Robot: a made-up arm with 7 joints.
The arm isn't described. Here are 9 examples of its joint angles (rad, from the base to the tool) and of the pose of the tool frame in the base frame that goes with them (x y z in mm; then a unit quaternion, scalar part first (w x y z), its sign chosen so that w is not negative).
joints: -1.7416 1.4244 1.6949 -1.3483 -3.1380 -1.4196 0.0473
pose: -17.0 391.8 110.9 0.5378 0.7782 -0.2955 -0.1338
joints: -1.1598 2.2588 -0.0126 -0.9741 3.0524 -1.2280 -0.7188
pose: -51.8 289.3 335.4 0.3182 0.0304 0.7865 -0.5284
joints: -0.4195 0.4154 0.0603 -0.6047 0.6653 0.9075 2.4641
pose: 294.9 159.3 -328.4 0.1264 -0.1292 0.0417 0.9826
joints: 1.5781 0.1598 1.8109 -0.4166 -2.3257 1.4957 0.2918
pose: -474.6 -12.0 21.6 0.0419 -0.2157 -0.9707 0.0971
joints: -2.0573 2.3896 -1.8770 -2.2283 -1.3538 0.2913 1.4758
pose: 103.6 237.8 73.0 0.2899 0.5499 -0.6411 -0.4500
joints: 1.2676 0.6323 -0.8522 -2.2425 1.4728 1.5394 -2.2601
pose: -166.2 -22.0 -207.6 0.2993 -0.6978 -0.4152 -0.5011
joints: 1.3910 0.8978 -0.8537 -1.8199 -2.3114 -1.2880 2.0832
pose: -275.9 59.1 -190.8 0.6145 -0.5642 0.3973 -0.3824
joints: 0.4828 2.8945 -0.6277 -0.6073 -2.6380 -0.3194 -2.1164
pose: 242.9 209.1 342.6 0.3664 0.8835 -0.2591 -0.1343
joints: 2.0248 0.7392 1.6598 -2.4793 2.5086 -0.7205 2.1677
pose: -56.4 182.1 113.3 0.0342 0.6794 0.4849 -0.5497
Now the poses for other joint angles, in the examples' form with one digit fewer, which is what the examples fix.
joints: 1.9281 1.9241 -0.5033 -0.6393 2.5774 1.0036 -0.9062
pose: -95 452 75 0.746 0.240 0.575 0.233
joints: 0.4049 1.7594 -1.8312 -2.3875 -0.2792 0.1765 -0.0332
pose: -120 176 -109 0.681 -0.337 -0.020 -0.650
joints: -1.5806 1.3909 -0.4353 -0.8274 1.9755 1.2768 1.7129
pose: 272 267 252 0.514 -0.649 -0.099 0.552
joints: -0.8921 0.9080 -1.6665 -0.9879 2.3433 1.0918 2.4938
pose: 332 160 -250 0.243 0.114 0.270 0.925
